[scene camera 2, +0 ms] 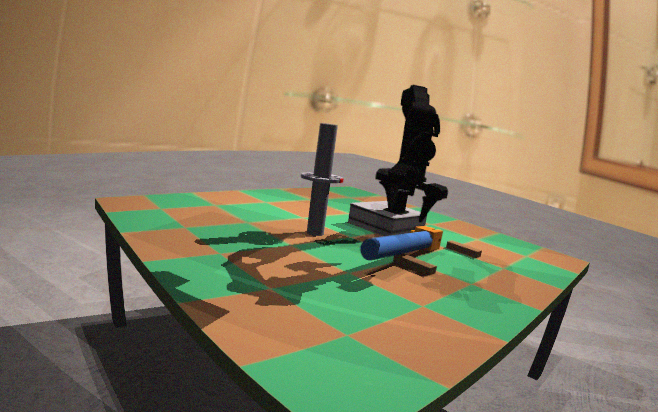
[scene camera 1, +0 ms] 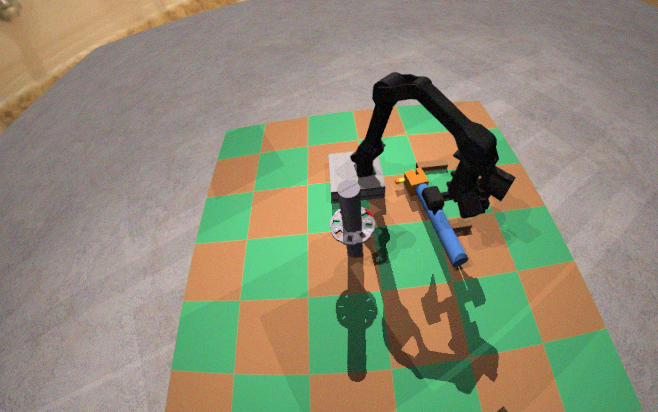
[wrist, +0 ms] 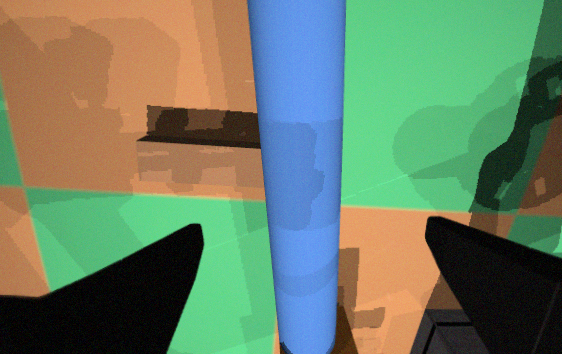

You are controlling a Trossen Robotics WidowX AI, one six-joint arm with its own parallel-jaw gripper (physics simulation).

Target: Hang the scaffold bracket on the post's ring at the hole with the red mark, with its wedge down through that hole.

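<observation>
The scaffold bracket is a blue tube [scene camera 1: 442, 225] [scene camera 2: 400, 245] [wrist: 300, 150] with an orange head [scene camera 1: 416, 181] [scene camera 2: 436, 239] and a yellow wedge [scene camera 1: 400, 180] that points toward the post side. It lies on its side, across low brown supports. My gripper [scene camera 1: 451, 201] [scene camera 2: 411, 213] [wrist: 313, 230] is open and empty above the tube, near its head end; in the wrist view the tube runs between the fingers, below them. The grey post [scene camera 1: 351, 215] [scene camera 2: 325, 150] stands upright with a holed ring [scene camera 1: 370, 230] [scene camera 2: 309, 176] around it. The red mark [scene camera 1: 368, 212] [scene camera 2: 341, 180] is on the ring's rim.
One brown support [scene camera 1: 432, 166] [scene camera 2: 464, 248] is near the orange head; another [scene camera 1: 461, 226] [scene camera 2: 417, 265] [wrist: 200, 161] is under the tube farther along. The arm's grey base [scene camera 1: 342, 170] [scene camera 2: 370, 217] stands behind the post. The tabletop [scene camera 1: 275, 340] [scene camera 2: 350, 370] is green and orange checkered.
</observation>
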